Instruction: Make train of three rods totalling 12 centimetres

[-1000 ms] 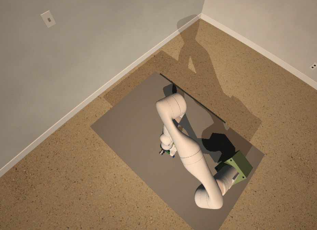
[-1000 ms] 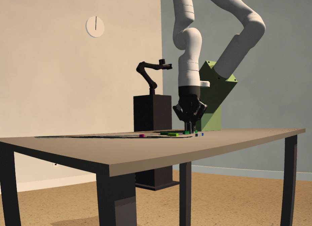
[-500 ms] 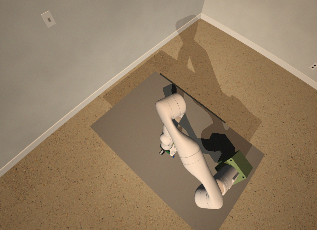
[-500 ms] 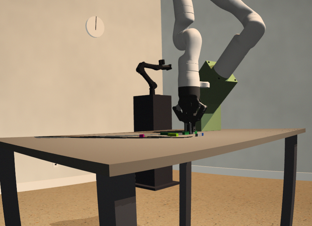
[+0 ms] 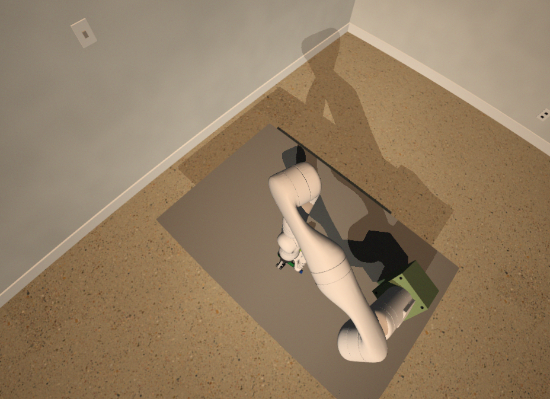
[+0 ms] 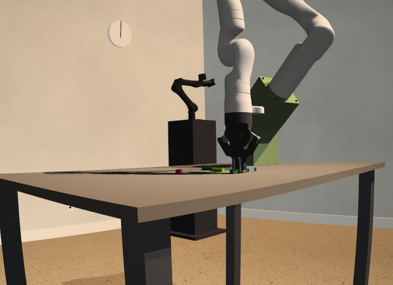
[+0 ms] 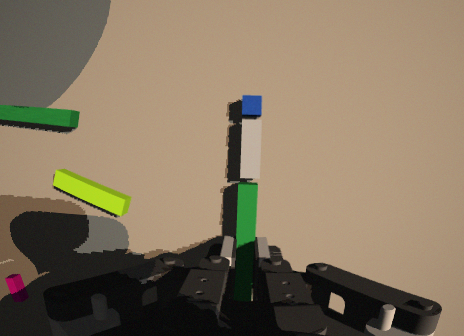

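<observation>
Right now the green rod is 1 cm below my hand. Also, from my hand: blue rod (8 cm behind, 1 cm to the right, 2 cm below); lime rod (2 cm behind, 9 cm to the right, 2 cm below); grey rod (6 cm behind, 2 cm below).
</observation>
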